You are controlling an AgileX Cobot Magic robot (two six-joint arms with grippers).
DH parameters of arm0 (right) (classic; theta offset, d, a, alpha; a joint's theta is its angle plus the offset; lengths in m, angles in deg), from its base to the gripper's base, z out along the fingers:
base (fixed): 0 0 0 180
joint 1: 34.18 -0.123 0 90
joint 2: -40.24 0 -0.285 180
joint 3: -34.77 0 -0.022 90
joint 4: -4.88 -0.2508 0 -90
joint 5: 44.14 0 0.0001 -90
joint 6: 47.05 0.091 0 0
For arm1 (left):
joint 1: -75.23 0.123 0 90
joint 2: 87.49 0 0.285 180
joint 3: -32.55 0 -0.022 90
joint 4: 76.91 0.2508 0 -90
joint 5: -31.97 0 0.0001 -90
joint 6: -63.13 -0.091 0 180
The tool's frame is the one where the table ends.
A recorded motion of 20 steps. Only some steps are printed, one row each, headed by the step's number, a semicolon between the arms.
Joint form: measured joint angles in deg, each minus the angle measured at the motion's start. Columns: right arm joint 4, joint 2, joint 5, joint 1, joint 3, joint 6; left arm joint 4, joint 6, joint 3, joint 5, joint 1, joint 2.
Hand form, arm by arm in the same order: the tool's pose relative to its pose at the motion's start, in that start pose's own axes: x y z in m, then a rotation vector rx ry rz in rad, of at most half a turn. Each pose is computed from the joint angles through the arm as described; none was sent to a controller.
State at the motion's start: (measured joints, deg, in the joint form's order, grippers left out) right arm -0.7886 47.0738 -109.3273 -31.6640 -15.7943 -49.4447; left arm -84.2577 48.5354 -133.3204 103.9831 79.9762 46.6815
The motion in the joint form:
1: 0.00 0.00 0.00 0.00 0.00 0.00; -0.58 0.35 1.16 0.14 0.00 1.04
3: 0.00 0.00 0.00 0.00 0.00 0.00; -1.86 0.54 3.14 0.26 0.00 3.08
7: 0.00 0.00 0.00 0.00 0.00 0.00; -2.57 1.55 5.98 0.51 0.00 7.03
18: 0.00 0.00 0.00 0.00 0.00 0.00; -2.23 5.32 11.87 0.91 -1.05 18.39
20: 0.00 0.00 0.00 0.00 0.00 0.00; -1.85 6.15 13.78 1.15 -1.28 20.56
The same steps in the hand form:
1: 0.0000 0.0000 0.0000 0.0000 0.0000 0.0000; 0.0053 -0.0020 0.0002 0.0104 0.0020 -0.0095
3: 0.0000 0.0000 0.0000 0.0000 0.0000 0.0000; 0.0148 -0.0062 -0.0004 0.0313 -0.0022 -0.0195
7: 0.0000 0.0000 0.0000 0.0000 0.0000 0.0000; 0.0312 -0.0114 -0.0049 0.0401 -0.0194 -0.0381
18: 0.0000 0.0000 0.0000 0.0000 0.0000 0.0000; 0.0740 -0.0224 -0.0205 0.0355 -0.1041 -0.0771
20: 0.0000 0.0000 0.0000 0.0000 0.0000 0.0000; 0.0842 -0.0237 -0.0188 0.0332 -0.1031 -0.0867

